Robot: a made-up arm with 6 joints.
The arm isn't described. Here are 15 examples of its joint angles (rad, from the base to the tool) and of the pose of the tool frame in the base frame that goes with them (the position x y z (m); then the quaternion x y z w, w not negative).
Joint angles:
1: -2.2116 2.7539 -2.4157 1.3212 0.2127 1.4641
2: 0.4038 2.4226 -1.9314 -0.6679 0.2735 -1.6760
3: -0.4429 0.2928 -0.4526 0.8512 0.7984 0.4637
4: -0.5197 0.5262 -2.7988 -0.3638 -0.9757 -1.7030
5: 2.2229 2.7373 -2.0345 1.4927 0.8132 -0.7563
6: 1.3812 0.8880 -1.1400 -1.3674 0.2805 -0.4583
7: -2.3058 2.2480 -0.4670 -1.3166 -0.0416 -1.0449
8: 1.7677 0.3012 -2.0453 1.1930 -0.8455 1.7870
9: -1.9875 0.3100 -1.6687 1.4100 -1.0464 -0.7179
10: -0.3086 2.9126 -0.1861 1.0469 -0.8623 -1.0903
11: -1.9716 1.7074 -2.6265 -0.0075 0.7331 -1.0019
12: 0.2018 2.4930 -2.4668 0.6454 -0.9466 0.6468
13: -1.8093 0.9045 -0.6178 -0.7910 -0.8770 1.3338
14: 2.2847 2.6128 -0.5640 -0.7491 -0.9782 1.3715
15: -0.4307 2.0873 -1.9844 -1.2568 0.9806 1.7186
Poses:
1: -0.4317 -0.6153 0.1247 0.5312 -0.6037 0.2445 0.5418
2: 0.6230 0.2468 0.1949 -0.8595 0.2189 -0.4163 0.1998
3: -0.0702 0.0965 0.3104 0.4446 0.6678 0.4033 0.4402
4: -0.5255 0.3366 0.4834 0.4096 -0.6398 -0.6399 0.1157
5: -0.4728 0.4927 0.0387 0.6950 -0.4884 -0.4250 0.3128
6: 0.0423 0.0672 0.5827 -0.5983 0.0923 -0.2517 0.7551
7: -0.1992 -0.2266 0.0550 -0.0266 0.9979 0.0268 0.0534
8: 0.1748 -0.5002 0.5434 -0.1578 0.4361 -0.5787 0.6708
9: 0.0788 0.4014 0.5544 0.0876 -0.4851 -0.5492 0.6749
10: 0.1803 -0.1305 -0.0710 0.0652 -0.9049 0.2571 0.3328
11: -0.1274 -0.2992 0.7387 0.2819 0.5344 -0.7943 0.0632
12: 0.6645 0.0832 0.4054 0.3495 0.1911 0.4721 0.7864
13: 0.0375 -0.0905 0.4816 0.3989 0.3733 -0.2876 0.7867
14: -0.2928 0.2467 -0.0437 0.6472 -0.6746 -0.2017 0.2923
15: 0.4678 -0.3071 0.4224 0.5988 0.5235 -0.3111 0.5201
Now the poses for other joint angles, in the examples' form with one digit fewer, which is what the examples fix.
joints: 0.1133 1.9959 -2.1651 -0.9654 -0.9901 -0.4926
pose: 0.481 0.128 0.597 -0.447 0.010 -0.350 0.823
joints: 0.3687 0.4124 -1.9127 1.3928 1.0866 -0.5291
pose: -0.393 -0.053 0.588 -0.473 0.206 0.492 0.702
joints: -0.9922 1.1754 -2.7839 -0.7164 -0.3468 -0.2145
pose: -0.090 0.181 0.827 -0.119 -0.188 -0.804 0.552
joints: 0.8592 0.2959 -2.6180 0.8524 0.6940 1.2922
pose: -0.440 -0.432 0.492 -0.294 -0.003 0.941 0.169
